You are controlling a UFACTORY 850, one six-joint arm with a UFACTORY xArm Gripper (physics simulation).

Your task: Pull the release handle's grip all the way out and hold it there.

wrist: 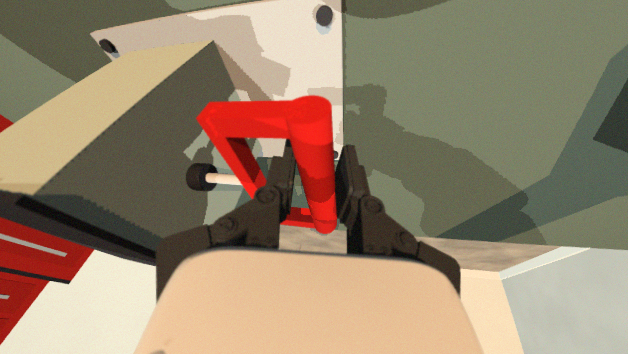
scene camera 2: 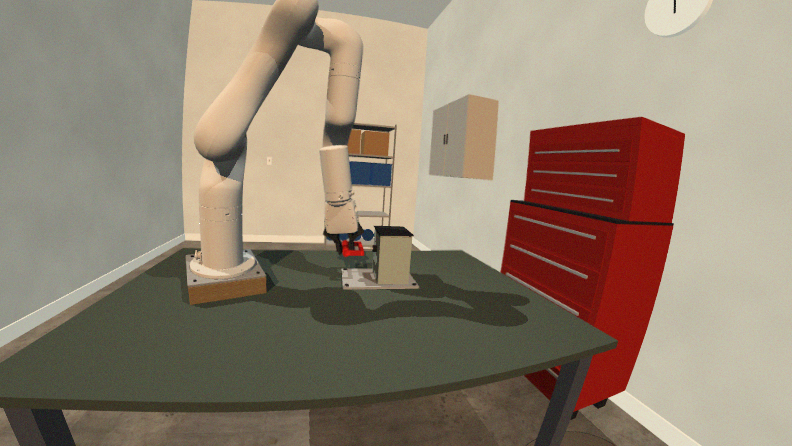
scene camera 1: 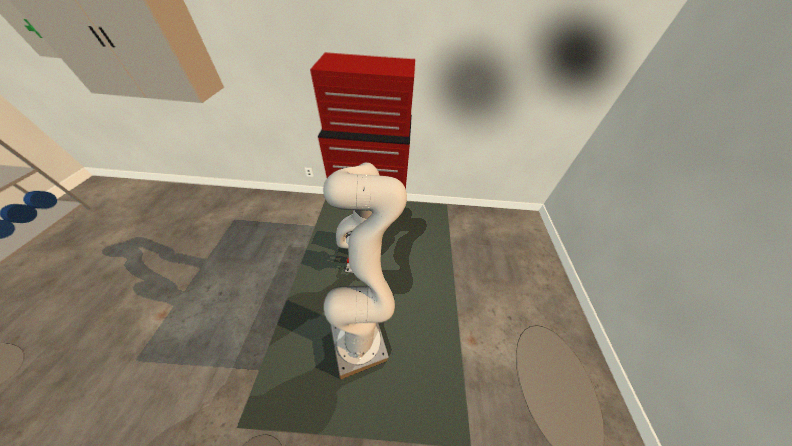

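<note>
The release handle's red grip [wrist: 315,165] [scene camera 2: 353,253] is a rectangular loop with a thick round bar. A pale rod [wrist: 223,178] runs from the loop into a black collar [wrist: 201,177] on the side of the beige box [wrist: 135,115] [scene camera 2: 394,257]. A length of the rod shows between collar and loop. My gripper [wrist: 317,158] is shut on the grip's round bar, one finger inside the loop and one outside. In the scene camera 1 view the arm hides most of the handle, and a bit of red shows beside it.
The box stands on a pale base plate [scene camera 2: 354,282] [wrist: 310,55] with dark bolts, on the green table [scene camera 2: 277,343] [scene camera 1: 421,354]. The arm's base [scene camera 2: 227,288] stands left of it in the scene camera 2 view. A red tool cabinet [scene camera 2: 581,177] [scene camera 1: 365,66] stands beyond the table.
</note>
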